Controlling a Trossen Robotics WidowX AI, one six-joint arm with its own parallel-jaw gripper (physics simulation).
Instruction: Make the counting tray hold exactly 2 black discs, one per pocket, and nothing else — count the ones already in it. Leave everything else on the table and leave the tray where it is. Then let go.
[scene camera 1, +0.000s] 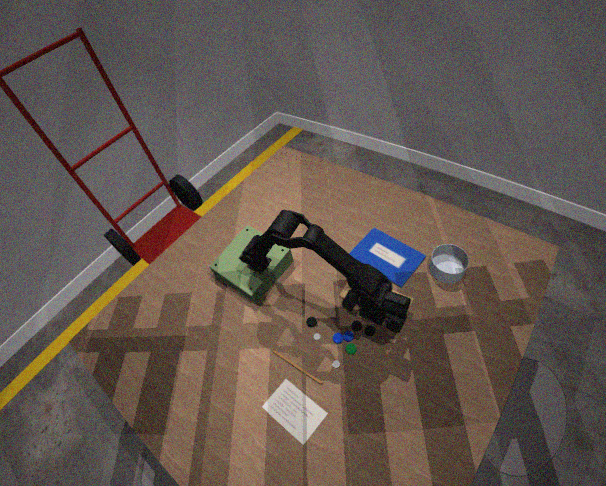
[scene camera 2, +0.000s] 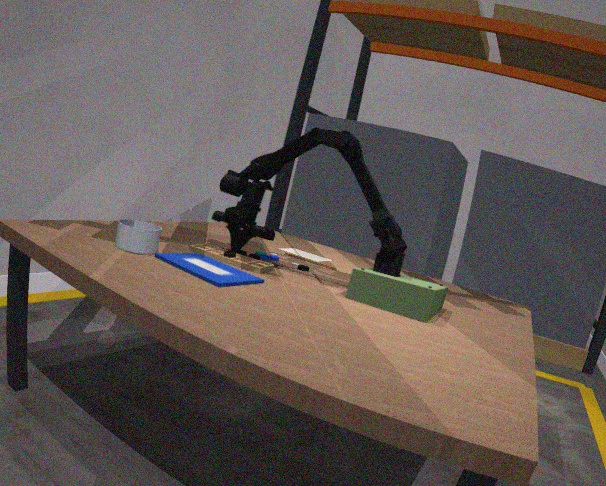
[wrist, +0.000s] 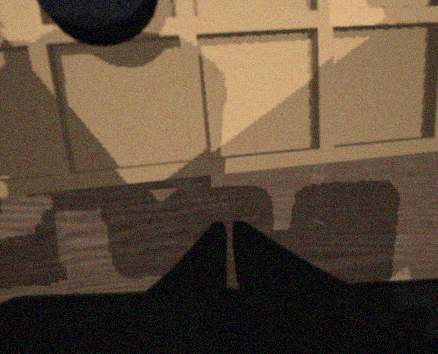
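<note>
The tan pocketed counting tray (scene camera 1: 405, 293) (scene camera 2: 263, 267) (wrist: 325, 100) lies under my hand. One black disc (wrist: 106, 19) shows at the tray in the wrist view, cut off by the top edge; the front pockets beside it are empty. My gripper (scene camera 2: 236, 249) (wrist: 228, 232) is shut, its tips meeting with a thin empty slit, low beside the tray's edge. A black disc (scene camera 1: 370, 330) lies on the table near my hand, another black disc (scene camera 1: 356, 325) beside it, and a third black disc (scene camera 1: 311, 321) farther left. The fingertips are hidden in scene camera 1.
Two blue discs (scene camera 1: 337, 338), a green disc (scene camera 1: 351, 349) and two white discs (scene camera 1: 336, 363) lie nearby. There are a thin stick (scene camera 1: 297, 366), a printed paper (scene camera 1: 295, 411), a blue booklet (scene camera 1: 367, 248) (scene camera 2: 237, 277), a grey round container (scene camera 1: 448, 275) (scene camera 2: 138, 238) and my green base (scene camera 1: 237, 258) (scene camera 2: 394, 298).
</note>
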